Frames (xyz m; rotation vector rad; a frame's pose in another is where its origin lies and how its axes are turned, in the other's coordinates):
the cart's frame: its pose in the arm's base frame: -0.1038 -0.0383 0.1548 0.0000 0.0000 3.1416
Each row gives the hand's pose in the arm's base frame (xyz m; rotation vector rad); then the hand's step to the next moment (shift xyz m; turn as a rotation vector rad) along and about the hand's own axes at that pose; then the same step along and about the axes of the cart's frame.
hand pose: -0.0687 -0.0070 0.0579 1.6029 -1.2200 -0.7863
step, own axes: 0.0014 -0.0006 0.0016 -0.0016 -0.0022 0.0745
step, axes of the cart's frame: 0.0008 0.0018 -0.0011 0.0659 0.0204 -0.0283
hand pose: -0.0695 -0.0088 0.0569 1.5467 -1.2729 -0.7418
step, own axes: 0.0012 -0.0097 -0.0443 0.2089 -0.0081 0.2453
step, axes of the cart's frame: -0.0433 -0.0118 0.0067 0.1589 0.2718 -0.0690
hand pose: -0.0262 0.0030 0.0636 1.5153 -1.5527 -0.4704
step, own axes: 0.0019 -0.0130 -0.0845 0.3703 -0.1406 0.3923
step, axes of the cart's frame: -0.0747 -0.0217 0.0355 0.1727 0.4915 -0.1984
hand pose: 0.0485 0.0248 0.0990 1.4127 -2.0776 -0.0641
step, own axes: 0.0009 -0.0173 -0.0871 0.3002 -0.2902 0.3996
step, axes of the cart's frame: -0.0587 -0.0173 0.0644 0.0362 0.4976 -0.2917
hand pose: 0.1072 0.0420 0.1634 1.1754 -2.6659 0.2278
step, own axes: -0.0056 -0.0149 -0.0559 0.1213 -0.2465 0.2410
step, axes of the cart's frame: -0.0224 -0.0068 0.0532 -0.0704 0.3056 -0.1877
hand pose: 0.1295 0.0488 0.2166 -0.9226 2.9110 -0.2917
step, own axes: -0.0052 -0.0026 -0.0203 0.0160 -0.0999 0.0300
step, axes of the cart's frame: -0.0031 -0.0041 0.0205 -0.0470 0.0940 -0.0094
